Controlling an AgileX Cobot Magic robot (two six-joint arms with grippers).
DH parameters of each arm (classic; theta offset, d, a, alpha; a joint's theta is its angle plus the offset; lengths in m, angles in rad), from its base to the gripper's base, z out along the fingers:
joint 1: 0 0.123 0 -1.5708
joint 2: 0.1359 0 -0.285 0
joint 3: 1.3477 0 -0.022 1.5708
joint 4: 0 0.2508 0 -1.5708
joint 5: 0 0 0.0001 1.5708
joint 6: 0 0.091 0 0
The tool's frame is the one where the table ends.
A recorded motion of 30 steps. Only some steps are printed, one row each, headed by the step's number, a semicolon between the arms.
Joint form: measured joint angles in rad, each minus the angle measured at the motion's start. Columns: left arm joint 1, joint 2, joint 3, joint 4, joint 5, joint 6; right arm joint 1, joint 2, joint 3, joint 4, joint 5, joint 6.
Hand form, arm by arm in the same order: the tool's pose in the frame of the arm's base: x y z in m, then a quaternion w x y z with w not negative. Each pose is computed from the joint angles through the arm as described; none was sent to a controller.
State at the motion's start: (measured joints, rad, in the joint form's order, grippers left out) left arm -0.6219 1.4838 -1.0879 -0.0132 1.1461 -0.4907; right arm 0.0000 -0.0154 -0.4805 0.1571 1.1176 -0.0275
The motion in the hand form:
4: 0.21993 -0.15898 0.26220 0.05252 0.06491 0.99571 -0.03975; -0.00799 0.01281 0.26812 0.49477 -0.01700 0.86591 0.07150
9: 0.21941 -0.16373 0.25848 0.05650 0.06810 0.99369 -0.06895; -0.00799 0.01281 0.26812 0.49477 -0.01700 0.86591 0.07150
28: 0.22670 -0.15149 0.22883 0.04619 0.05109 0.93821 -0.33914; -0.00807 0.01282 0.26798 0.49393 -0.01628 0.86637 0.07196
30: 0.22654 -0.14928 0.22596 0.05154 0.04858 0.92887 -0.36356; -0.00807 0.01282 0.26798 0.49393 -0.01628 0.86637 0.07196
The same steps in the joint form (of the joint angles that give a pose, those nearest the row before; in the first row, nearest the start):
4: 0.0000 0.0000 0.0000 0.0000 -0.0153 0.0038; -0.0001 0.0000 0.0000 0.0000 0.0000 0.0000
9: 0.0000 0.0000 0.0178 -0.0524 -0.0700 0.0319; -0.0001 0.0000 0.0000 0.0000 0.0000 0.0000
28: 0.2248 0.0000 0.2272 -0.8313 -0.2769 0.7139; 0.0000 0.0000 0.0000 0.0000 0.0018 0.0018
30: 0.2457 0.0000 0.2543 -0.9180 -0.2812 0.7993; 0.0000 0.0000 0.0000 0.0000 0.0018 0.0018

